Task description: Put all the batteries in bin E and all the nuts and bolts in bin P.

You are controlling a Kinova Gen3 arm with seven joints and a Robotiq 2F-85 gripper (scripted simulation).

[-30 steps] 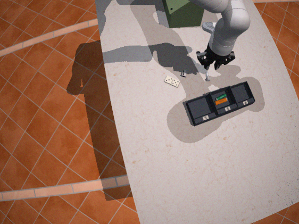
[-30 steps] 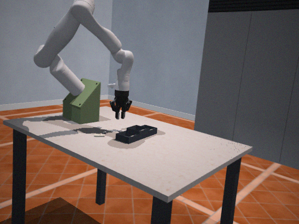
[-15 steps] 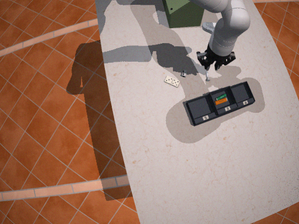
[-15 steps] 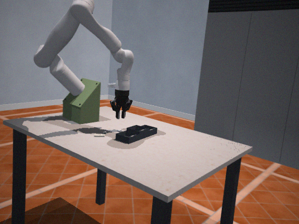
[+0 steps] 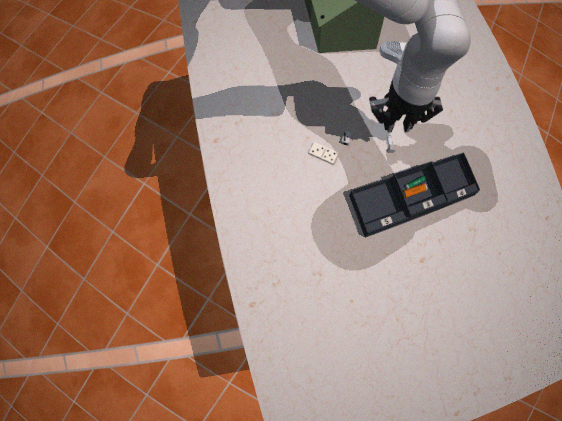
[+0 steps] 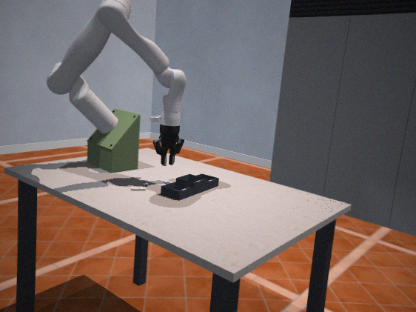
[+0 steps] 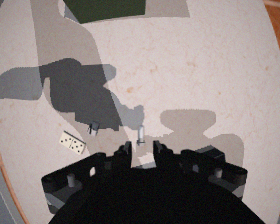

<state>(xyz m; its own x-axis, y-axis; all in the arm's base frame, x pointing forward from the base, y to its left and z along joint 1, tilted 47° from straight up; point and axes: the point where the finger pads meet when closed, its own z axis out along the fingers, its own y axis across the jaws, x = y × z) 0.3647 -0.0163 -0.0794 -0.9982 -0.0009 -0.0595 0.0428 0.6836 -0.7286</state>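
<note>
Now: hand 10 mm short of the bolt and 90 mm above it. Round my hand: green battery: 90 mm ahead, 30 mm to the left, 80 mm below; metal nut: 20 mm behind, 90 mm to the right, 90 mm below; orange battery: 100 mm ahead, 30 mm to the left, 80 mm below.
</note>
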